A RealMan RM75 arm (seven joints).
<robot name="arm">
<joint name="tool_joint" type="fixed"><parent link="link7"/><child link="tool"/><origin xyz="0 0 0" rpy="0 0 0"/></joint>
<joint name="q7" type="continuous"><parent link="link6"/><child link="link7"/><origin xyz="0 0 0.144" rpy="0 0 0"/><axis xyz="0 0 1"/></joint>
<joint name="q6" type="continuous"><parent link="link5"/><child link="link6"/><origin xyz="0 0 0" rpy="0 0 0"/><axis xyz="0 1 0"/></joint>
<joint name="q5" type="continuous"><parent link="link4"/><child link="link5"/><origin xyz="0 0 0.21" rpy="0 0 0"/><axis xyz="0 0 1"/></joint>
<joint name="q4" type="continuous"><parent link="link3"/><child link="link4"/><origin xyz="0 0 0" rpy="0 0 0"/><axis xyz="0 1 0"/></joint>
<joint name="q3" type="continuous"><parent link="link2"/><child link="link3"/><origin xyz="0 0 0.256" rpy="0 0 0"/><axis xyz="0 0 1"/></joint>
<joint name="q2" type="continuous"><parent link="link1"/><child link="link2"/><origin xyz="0 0 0" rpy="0 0 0"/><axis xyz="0 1 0"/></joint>
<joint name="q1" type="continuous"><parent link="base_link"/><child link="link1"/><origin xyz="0 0 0.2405" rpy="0 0 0"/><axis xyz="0 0 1"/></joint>
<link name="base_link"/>
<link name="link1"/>
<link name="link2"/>
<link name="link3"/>
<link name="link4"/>
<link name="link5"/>
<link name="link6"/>
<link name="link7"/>
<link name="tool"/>
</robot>
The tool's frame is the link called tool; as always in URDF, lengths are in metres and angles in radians. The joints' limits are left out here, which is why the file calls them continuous.
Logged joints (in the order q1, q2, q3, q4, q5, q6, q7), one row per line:
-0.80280, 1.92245, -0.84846, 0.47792, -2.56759, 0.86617, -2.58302
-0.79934, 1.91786, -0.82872, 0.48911, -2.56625, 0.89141, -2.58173
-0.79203, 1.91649, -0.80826, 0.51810, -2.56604, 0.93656, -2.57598
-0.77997, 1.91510, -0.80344, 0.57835, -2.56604, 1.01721, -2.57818
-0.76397, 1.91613, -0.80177, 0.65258, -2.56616, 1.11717, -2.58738
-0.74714, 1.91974, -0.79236, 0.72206, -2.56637, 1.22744, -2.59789
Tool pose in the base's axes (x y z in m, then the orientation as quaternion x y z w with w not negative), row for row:
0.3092, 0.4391, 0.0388, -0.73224, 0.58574, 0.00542, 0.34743
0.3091, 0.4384, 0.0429, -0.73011, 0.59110, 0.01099, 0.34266
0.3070, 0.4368, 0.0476, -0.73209, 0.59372, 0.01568, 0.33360
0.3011, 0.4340, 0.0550, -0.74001, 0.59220, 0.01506, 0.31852
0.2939, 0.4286, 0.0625, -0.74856, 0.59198, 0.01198, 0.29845
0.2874, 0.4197, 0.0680, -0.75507, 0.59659, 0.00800, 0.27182
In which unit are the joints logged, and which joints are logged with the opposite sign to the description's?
The joints are logged in radians. Opposite sign: q1, q4, q6, q7.
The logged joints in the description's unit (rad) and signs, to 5 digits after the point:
0.80280, 1.92245, -0.84846, -0.47792, -2.56759, -0.86617, 2.58302
0.79934, 1.91786, -0.82872, -0.48911, -2.56625, -0.89141, 2.58173
0.79203, 1.91649, -0.80826, -0.51810, -2.56604, -0.93656, 2.57598
0.77997, 1.91510, -0.80344, -0.57835, -2.56604, -1.01721, 2.57818
0.76397, 1.91613, -0.80177, -0.65258, -2.56616, -1.11717, 2.58738
0.74714, 1.91974, -0.79236, -0.72206, -2.56637, -1.22744, 2.59789

